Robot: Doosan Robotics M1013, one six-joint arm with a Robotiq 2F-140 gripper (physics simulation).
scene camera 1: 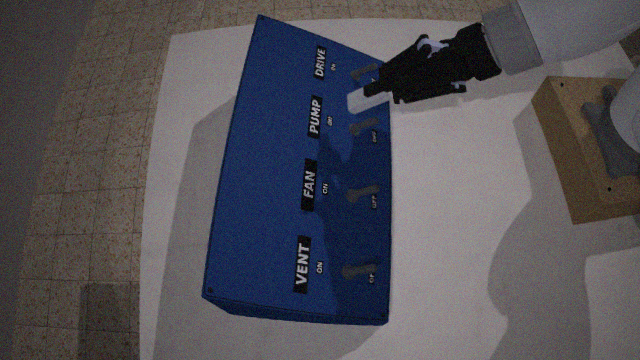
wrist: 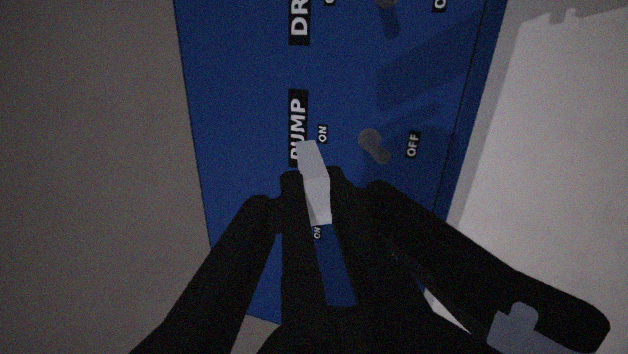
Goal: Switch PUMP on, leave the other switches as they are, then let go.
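Pixels of known places: gripper, fingertip midpoint: [scene camera 1: 350,104] [wrist: 306,158]; arm's base, link origin: [scene camera 1: 624,140].
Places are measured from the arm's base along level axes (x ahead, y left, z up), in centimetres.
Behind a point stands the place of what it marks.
The blue switch panel [scene camera 1: 260,165] @[x 73.5, y 8.1, z 4.9 cm] [wrist: 240,100] @[x 71.1, y -5.4, z 4.3 cm] has four grey levers. The PUMP lever [scene camera 1: 362,126] @[x 58.0, y -1.2, z 0.3 cm] [wrist: 370,140] @[x 58.0, y -2.2, z 0.1 cm] leans toward its OFF label. The DRIVE lever [scene camera 1: 364,72] @[x 56.6, y -13.1, z 0.2 cm] [wrist: 387,3] @[x 58.0, y -13.0, z -1.5 cm], FAN lever [scene camera 1: 362,193] @[x 58.9, y 10.7, z 0.6 cm] and VENT lever [scene camera 1: 359,271] @[x 60.0, y 22.5, z 0.7 cm] lean the same way in the scene view. My gripper [scene camera 1: 367,101] @[x 60.3, y -1.6, z 5.9 cm] [wrist: 306,158] @[x 60.3, y -1.6, z 5.9 cm] is shut and empty, its pale fingertips together. In the scene view they show above the panel between the DRIVE and PUMP levers. In the wrist view they overlap the PUMP label [wrist: 298,117] @[x 65.4, y -3.8, z 1.6 cm], on the ON side, apart from the lever.
The panel stands on a pale table top [scene camera 1: 450,200] @[x 40.8, y 7.6, z -10.8 cm]. A wooden block [scene camera 1: 555,150] @[x 13.7, y -2.3, z -8.7 cm] under the robot's base is at the right in the scene view. Tiled floor [scene camera 1: 95,200] shows beyond the table's left edge. The arm [scene camera 1: 575,35] @[x 36.0, y 4.8, z 30.3 cm] comes in from the upper right.
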